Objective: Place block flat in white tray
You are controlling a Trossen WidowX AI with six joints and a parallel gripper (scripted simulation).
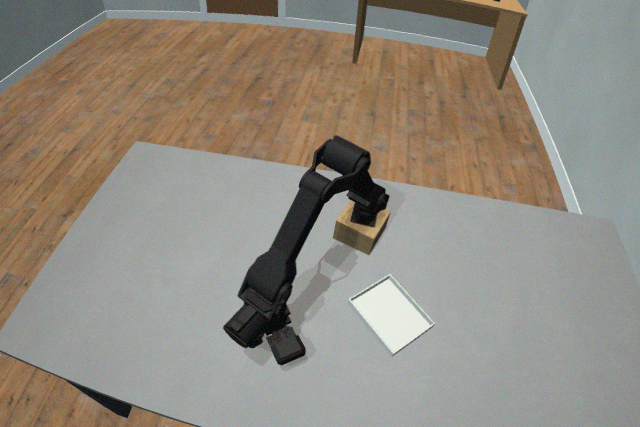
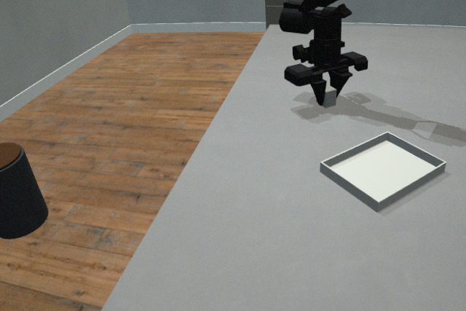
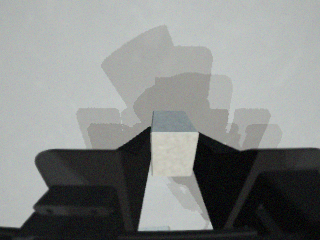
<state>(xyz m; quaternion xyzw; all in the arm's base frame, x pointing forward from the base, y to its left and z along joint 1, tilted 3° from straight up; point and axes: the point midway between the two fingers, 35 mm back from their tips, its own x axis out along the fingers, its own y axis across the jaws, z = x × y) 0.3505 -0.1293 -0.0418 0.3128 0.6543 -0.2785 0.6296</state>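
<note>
Right now the grey block is 20 mm below my hand. From my hand the other things lie so: white tray 240 mm to the left, 120 mm behind, 30 mm below.
</note>
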